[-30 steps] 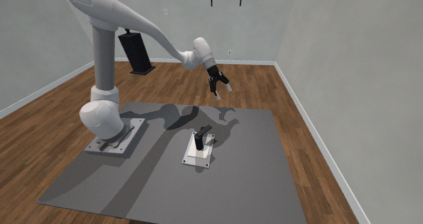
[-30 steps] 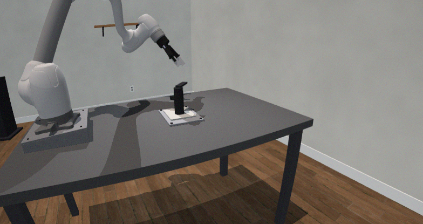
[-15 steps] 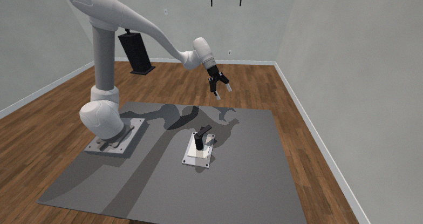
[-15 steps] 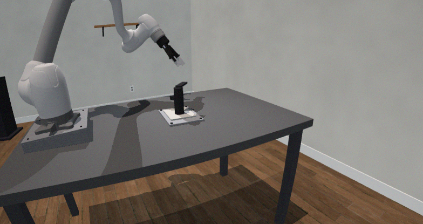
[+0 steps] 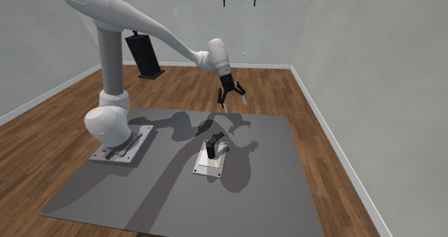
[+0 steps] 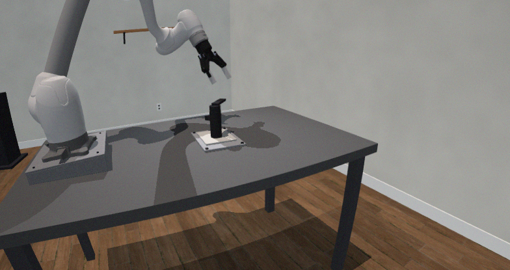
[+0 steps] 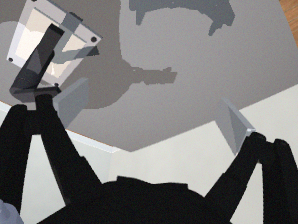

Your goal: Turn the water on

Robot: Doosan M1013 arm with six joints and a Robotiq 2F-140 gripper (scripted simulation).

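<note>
My hand is 22 cm to the left of the tap lever, 7 cm above it and 6 cm past it. The rest, counted from my hand: black tap 24 cm to the right, 13 cm below, 8 cm behind.
</note>
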